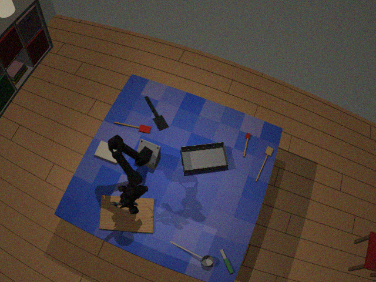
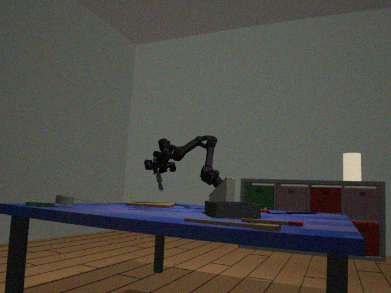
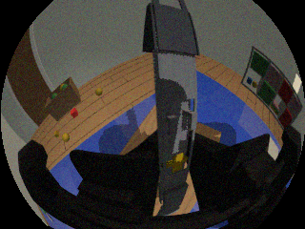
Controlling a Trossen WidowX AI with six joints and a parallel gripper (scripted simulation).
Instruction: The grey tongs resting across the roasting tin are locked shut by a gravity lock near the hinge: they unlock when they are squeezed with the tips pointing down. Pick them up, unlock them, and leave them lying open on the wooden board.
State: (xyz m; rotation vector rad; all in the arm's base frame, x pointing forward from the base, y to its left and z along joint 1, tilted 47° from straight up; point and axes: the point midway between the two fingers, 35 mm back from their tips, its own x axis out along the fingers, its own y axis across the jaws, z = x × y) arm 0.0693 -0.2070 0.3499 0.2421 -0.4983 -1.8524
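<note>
Right now my gripper tip is 20 mm short of the wooden board, 10 mm to the right of it and 180 mm above it. From my gripper tip the other things lie so: white block 340 mm behind, 320 mm to the left, 180 mm below; red spatula 280 mm behind, 590 mm to the left, 180 mm below; grey roasting tin 260 mm ahead, 630 mm to the left, 160 mm below.
</note>
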